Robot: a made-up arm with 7 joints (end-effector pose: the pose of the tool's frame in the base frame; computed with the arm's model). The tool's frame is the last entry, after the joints. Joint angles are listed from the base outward.
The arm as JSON. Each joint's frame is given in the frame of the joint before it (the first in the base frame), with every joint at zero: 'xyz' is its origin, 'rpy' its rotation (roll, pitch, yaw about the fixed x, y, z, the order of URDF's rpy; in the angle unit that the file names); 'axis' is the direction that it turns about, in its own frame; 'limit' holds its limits. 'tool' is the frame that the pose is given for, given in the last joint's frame.
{
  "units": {
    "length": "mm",
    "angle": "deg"
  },
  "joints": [
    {
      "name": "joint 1",
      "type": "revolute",
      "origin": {
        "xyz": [
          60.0,
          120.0,
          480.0
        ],
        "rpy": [
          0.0,
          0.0,
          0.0
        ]
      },
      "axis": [
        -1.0,
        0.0,
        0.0
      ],
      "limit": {
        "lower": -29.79,
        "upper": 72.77
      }
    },
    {
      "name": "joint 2",
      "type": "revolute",
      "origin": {
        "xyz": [
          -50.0,
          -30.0,
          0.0
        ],
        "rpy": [
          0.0,
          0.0,
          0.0
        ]
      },
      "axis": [
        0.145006,
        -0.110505,
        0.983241
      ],
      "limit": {
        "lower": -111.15,
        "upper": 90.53
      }
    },
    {
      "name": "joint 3",
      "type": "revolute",
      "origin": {
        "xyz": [
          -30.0,
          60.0,
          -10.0
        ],
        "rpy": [
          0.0,
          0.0,
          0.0
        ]
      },
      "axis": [
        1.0,
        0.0,
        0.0
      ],
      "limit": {
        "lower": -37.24,
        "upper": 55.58
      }
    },
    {
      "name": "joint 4",
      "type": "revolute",
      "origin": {
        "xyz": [
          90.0,
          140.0,
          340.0
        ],
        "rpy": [
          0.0,
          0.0,
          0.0
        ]
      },
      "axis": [
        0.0,
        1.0,
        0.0
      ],
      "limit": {
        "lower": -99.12,
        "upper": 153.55
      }
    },
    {
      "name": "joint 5",
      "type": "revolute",
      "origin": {
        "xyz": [
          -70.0,
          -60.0,
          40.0
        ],
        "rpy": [
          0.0,
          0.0,
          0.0
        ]
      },
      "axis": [
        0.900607,
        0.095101,
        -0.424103
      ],
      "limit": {
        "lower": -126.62,
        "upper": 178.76
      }
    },
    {
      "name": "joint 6",
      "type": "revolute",
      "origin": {
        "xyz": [
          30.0,
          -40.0,
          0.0
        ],
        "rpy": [
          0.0,
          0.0,
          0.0
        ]
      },
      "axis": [
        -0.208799,
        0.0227,
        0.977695
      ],
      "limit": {
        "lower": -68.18,
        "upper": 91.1
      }
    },
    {
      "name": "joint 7",
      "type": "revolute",
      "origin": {
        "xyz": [
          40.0,
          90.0,
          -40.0
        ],
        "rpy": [
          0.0,
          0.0,
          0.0
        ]
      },
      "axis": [
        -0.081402,
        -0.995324,
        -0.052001
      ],
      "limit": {
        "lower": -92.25,
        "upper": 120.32
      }
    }
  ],
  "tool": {
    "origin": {
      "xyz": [
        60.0,
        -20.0,
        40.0
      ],
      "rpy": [
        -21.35,
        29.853,
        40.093
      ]
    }
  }
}
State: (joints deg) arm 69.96 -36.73 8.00 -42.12 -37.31 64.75 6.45
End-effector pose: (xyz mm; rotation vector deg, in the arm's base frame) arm 138.5 402.0 474.4 154.97 -82.06 -29.39
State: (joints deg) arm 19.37 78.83 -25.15 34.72 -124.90 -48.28 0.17
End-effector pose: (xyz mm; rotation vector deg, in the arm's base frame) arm -331.8 293.1 674.8 131.00 60.90 -76.37
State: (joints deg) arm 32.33 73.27 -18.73 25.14 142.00 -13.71 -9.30
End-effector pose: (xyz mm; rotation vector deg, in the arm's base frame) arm -169.0 285.5 661.2 53.06 62.57 14.61
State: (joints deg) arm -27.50 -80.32 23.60 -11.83 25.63 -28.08 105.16
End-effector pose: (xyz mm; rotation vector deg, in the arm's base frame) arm 96.2 -99.4 803.7 -59.45 23.77 -113.27
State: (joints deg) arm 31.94 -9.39 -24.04 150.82 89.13 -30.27 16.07
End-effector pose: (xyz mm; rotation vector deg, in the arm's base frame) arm 68.9 446.5 643.6 5.34 94.06 -153.20
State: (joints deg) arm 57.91 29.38 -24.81 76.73 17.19 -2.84 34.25
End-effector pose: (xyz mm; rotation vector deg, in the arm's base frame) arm -13.4 485.6 409.5 -94.15 84.83 11.93
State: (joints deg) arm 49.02 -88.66 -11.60 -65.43 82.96 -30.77 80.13
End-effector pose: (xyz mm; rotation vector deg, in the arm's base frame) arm 240.9 303.6 691.1 -66.89 -108.93 -83.31
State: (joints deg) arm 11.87 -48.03 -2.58 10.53 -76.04 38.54 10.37
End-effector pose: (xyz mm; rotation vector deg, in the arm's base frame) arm 198.4 286.8 713.0 -79.06 91.02 77.20
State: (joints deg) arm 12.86 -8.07 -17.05 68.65 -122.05 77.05 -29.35
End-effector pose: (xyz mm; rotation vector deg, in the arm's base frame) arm 79.8 328.8 793.8 22.29 -47.57 -68.33
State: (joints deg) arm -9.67 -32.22 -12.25 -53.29 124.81 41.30 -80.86
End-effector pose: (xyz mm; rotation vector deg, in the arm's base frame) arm 207.9 265.0 864.2 13.49 -25.70 95.39
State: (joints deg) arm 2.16 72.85 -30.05 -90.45 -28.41 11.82 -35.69
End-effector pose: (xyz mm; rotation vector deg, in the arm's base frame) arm -314.7 234.8 770.0 -77.23 -78.97 52.58
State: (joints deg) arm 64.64 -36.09 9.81 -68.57 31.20 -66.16 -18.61
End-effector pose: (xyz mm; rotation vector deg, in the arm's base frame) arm 114.2 386.8 718.6 -25.71 -43.55 3.33
